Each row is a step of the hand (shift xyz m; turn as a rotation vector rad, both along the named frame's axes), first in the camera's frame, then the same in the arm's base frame.
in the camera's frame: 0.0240 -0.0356 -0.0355 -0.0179 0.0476 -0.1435
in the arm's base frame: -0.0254 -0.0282 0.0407 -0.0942 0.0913 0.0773
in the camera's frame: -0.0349 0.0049 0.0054 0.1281 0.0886 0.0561
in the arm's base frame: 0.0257 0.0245 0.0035 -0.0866 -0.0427 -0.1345
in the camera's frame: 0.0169 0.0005 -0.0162 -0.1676 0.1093 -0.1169
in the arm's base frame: -0.0219 -0.0054 0.0062 0.0030 0.2228 0.0638
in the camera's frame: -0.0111 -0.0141 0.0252 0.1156 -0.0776 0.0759
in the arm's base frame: 0.0285 -0.0106 -0.0057 -0.0042 -0.1536 -0.0392
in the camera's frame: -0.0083 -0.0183 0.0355 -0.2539 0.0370 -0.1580
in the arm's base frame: 0.0345 -0.0186 -0.0112 0.0640 0.2441 0.1647
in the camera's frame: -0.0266 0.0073 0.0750 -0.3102 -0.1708 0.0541
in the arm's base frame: 0.0622 -0.0023 -0.0501 0.3113 0.0705 0.1626
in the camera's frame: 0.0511 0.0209 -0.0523 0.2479 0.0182 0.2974
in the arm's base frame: -0.0755 -0.0022 0.0087 0.0062 -0.2486 -0.2973
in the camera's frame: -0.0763 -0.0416 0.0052 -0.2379 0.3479 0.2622
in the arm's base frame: 0.0714 0.0203 0.0455 0.1984 0.3058 -0.3369
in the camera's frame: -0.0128 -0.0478 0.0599 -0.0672 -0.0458 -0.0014
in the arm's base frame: 0.0637 -0.0437 -0.0085 0.0626 0.0136 0.0502
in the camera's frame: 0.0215 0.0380 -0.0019 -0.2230 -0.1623 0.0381
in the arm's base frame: -0.0301 0.0122 -0.0292 0.2380 0.0241 0.1425
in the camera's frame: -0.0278 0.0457 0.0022 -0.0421 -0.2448 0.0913
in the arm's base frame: 0.0037 0.0485 -0.0223 0.1763 -0.1682 0.1031
